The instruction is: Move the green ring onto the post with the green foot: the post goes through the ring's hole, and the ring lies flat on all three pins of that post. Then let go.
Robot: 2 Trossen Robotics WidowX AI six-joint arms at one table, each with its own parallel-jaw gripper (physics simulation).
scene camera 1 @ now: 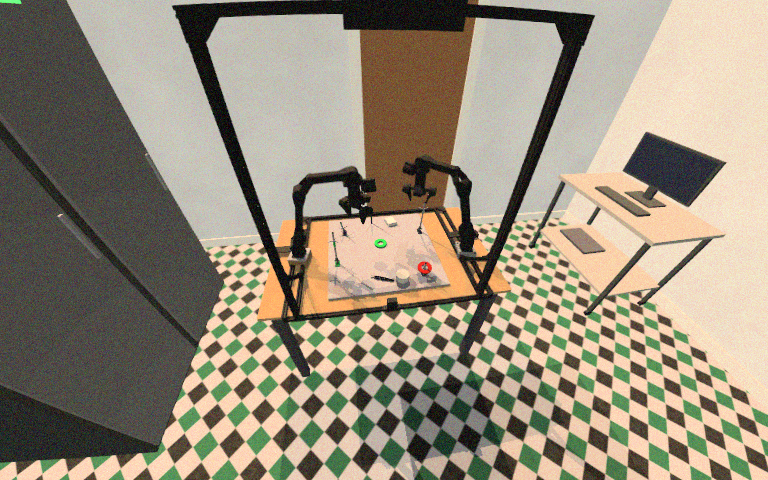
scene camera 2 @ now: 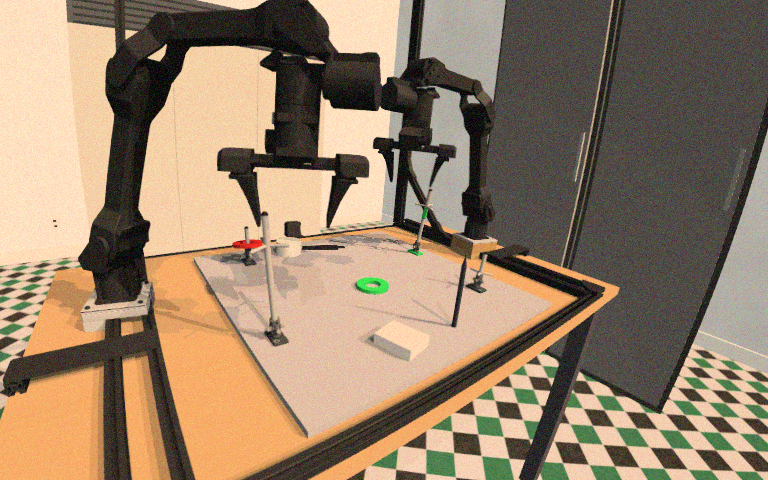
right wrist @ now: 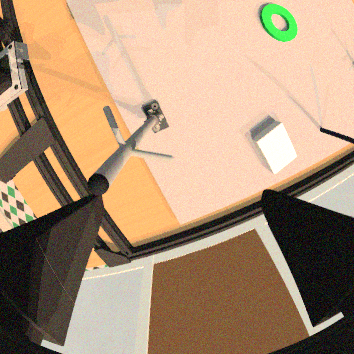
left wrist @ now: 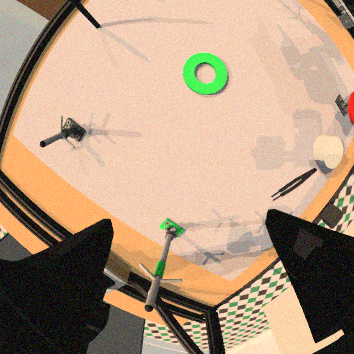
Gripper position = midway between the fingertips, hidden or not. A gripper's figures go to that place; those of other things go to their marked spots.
Labels:
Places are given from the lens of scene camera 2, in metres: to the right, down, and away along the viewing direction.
my left gripper [scene camera 2: 410, 184]: 0.06, -0.13, 0.80
my right gripper [scene camera 2: 293, 227]: -0.12, -0.02, 0.46
white block [scene camera 2: 399, 339]: 0.02, 0.15, 0.52
grey mat [scene camera 2: 330, 371]: -0.07, 0.18, 0.47

